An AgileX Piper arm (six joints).
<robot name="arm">
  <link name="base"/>
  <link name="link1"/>
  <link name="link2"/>
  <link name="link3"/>
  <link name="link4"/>
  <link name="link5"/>
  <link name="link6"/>
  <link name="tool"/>
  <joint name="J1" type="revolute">
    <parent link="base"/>
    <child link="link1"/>
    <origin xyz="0 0 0.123"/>
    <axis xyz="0 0 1"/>
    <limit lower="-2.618" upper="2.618"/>
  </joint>
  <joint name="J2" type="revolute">
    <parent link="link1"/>
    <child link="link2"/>
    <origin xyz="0 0 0" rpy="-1.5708 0 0"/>
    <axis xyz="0 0 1"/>
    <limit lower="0" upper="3.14"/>
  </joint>
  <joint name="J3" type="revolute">
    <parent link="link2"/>
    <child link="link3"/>
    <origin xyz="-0.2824 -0.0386 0"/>
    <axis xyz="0 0 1"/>
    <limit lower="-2.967" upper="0"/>
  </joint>
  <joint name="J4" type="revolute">
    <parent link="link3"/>
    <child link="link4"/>
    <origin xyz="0.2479 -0.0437 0" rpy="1.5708 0 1.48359"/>
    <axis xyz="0 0 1"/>
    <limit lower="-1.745" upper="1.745"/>
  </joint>
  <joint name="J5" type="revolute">
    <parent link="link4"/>
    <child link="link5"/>
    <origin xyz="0 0 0" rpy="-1.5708 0 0"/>
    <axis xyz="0 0 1"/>
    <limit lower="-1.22" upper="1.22"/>
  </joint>
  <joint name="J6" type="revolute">
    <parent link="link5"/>
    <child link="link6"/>
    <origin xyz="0 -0.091 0" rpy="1.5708 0 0"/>
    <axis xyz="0 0 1"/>
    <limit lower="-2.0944" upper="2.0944"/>
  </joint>
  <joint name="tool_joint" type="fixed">
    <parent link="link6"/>
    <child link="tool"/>
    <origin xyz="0 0 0"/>
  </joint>
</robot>
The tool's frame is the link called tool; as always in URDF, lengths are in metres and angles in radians.
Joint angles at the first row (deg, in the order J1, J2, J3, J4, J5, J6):
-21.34, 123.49, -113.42, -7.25, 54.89, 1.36
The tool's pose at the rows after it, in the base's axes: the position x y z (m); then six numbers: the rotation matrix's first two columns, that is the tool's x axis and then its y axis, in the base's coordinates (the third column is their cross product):
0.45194 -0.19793 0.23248 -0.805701 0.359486 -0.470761 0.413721 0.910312 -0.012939
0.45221 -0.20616 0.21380 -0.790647 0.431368 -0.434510 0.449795 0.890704 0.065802
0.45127 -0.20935 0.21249 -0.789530 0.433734 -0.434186 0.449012 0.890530 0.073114
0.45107 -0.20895 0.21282 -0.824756 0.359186 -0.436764 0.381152 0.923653 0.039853
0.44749 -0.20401 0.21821 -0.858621 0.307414 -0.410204 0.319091 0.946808 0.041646
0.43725 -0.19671 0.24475 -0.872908 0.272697 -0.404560 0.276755 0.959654 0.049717
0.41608 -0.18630 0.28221 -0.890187 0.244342 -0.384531 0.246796 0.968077 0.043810
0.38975 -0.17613 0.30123 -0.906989 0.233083 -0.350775 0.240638 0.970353 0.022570
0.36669 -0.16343 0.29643 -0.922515 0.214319 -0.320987 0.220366 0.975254 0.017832
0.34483 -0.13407 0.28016 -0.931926 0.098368 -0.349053 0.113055 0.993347 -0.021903
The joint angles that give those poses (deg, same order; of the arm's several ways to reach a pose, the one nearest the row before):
-23.44, 126.56, -113.36, -1.39, 53.73, 1.35
-24.99, 128.67, -113.25, 3.24, 53.67, 1.36
-25.47, 128.84, -113.25, 4.00, 53.53, 0.61
-25.47, 128.79, -113.24, 4.20, 53.72, -4.24
-25.42, 127.97, -113.25, 5.94, 56.54, -8.52
-25.42, 124.56, -113.24, 7.29, 60.63, -11.02
-25.42, 119.04, -112.45, 7.12, 66.71, -12.18
-25.42, 112.95, -107.15, 5.56, 69.35, -12.31
-25.13, 107.44, -97.84, 5.31, 67.36, -13.50
-22.31, 100.35, -83.87, 5.07, 58.58, -17.93

